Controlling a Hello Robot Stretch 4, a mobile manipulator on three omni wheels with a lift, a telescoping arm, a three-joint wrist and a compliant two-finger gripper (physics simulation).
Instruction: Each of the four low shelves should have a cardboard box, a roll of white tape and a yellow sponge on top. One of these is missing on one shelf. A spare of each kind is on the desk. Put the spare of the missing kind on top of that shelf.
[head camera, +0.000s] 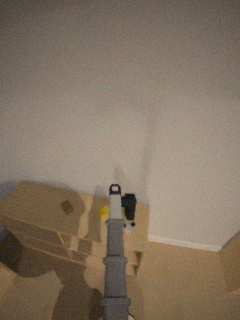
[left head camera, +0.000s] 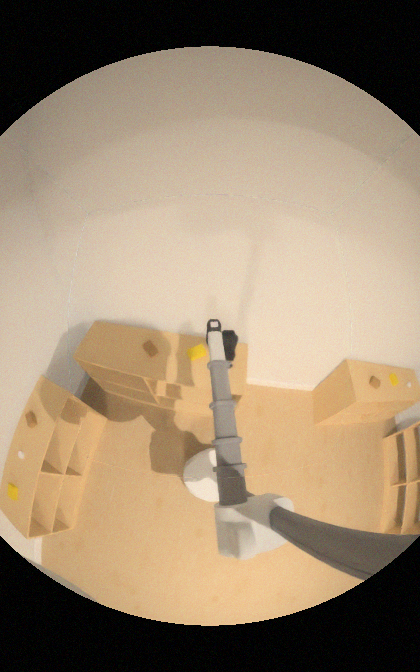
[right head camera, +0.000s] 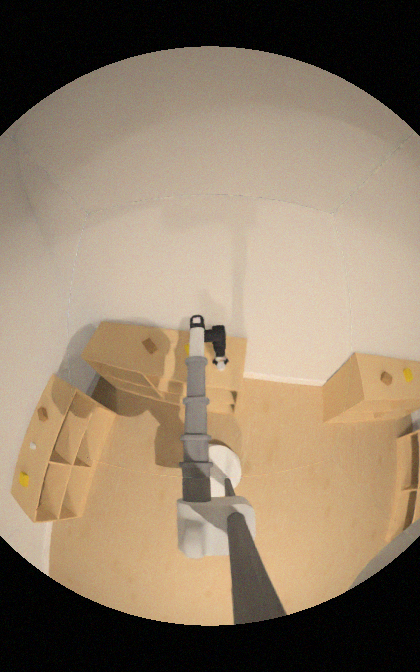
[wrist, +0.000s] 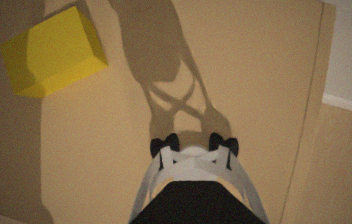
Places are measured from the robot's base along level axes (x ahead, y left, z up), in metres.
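Pixels of known places: gripper, fingertip midpoint: (head camera: 128, 225) (wrist: 194, 144).
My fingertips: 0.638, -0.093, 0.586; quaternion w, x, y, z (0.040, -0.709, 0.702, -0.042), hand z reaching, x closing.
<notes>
Behind a point stands the place of what it marks, as x, y, z.
My gripper (head camera: 129, 224) {0.638, -0.093, 0.586} (right head camera: 220, 360) (wrist: 194, 144) {0.638, -0.093, 0.586} is shut on a roll of white tape (head camera: 129, 228) {0.604, -0.098, 0.607} (right head camera: 221, 366) (wrist: 192, 151) {0.632, -0.091, 0.607}. It holds the roll above the right part of the low shelf (head camera: 37, 200) {0.852, 0.646, 0.583} (left head camera: 117, 342) (right head camera: 120, 337) (wrist: 250, 75) {0.719, -0.161, 0.583} by the far wall; the gap below is hard to judge. On that shelf lie a yellow sponge (head camera: 104, 212) {0.720, 0.075, 0.628} (left head camera: 197, 352) (right head camera: 187, 349) (wrist: 55, 55) {0.735, 0.055, 0.628}, left of the gripper, and a cardboard box (head camera: 66, 206) {0.764, 0.362, 0.633} (left head camera: 150, 348) (right head camera: 149, 345) further left. The arm hides part of the top. The desk is not identifiable.
The left shelf (left head camera: 27, 442) bears a box (left head camera: 31, 418), white tape (left head camera: 21, 454) and a sponge (left head camera: 13, 491). The right shelf (left head camera: 335, 395) bears a box (left head camera: 375, 382), a sponge (left head camera: 394, 379) and a small white roll (left head camera: 409, 384). Another shelf unit is cut off at the right edge.
</notes>
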